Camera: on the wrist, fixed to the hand. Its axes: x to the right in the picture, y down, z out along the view.
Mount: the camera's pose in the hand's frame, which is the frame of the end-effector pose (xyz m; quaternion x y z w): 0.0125 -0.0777 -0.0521 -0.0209 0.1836 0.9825 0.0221
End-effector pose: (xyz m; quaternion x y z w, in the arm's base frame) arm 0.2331 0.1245 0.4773 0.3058 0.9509 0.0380 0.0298
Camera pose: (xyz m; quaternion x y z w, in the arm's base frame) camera 0.1738 0.0660 0.5217 -0.9334 0.2748 -0.1061 0.2049
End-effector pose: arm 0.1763 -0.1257 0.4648 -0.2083 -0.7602 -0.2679 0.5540
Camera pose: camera 0.1630 -0.2185 0.4756 -0.7139 0.2952 0.4843 0.4107
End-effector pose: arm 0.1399 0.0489 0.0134 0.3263 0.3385 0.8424 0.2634
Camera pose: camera 0.1112 0.0856 -0.0687 -0.1796 0.2824 -0.3444 0.8772
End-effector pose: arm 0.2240 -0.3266 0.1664 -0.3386 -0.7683 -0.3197 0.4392
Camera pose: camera 0.1808 -0.4087 0.1838 -0.7128 0.4030 0.3462 0.4578
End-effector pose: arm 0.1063 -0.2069 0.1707 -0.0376 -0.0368 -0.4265 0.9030
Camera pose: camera 0.0560 -0.2709 0.1230 0.0224 0.2108 0.8701 0.4450
